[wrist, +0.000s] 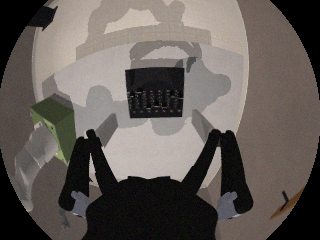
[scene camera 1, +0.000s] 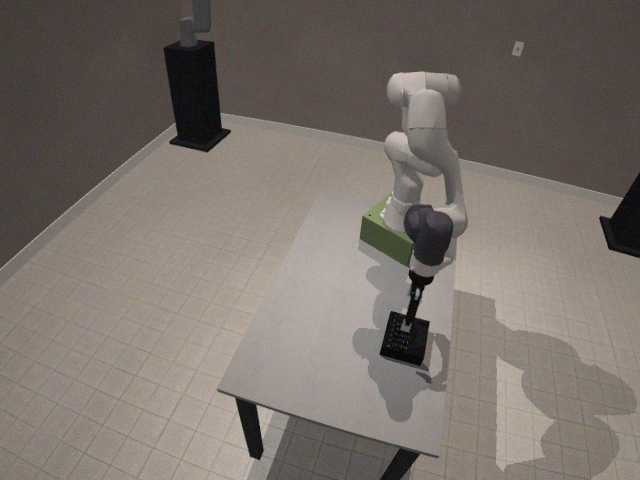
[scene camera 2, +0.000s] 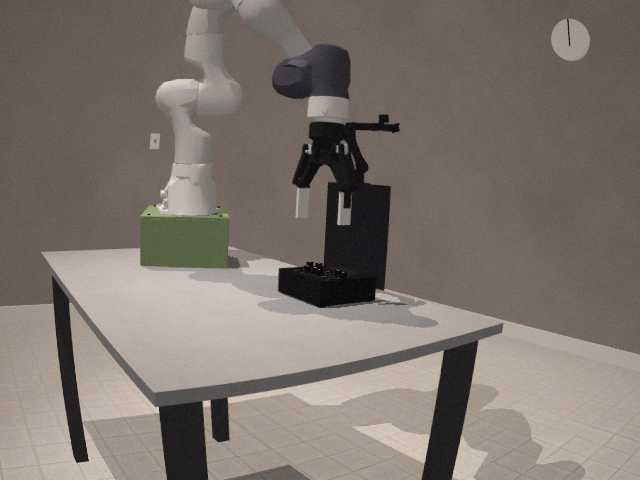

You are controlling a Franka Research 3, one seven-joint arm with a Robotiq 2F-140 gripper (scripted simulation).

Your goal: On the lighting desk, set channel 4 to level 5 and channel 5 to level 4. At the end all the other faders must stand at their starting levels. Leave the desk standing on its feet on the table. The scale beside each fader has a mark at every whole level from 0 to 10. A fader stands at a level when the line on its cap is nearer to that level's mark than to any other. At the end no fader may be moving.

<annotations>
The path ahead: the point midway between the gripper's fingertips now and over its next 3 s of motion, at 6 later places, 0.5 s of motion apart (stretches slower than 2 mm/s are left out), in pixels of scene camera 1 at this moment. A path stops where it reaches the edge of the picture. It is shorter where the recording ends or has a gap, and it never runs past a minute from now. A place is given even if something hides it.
My gripper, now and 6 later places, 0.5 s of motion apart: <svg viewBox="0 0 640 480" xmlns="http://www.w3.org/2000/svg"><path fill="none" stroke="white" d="M407 312L393 320L393 321L392 322L392 323L391 325L391 325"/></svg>
</annotations>
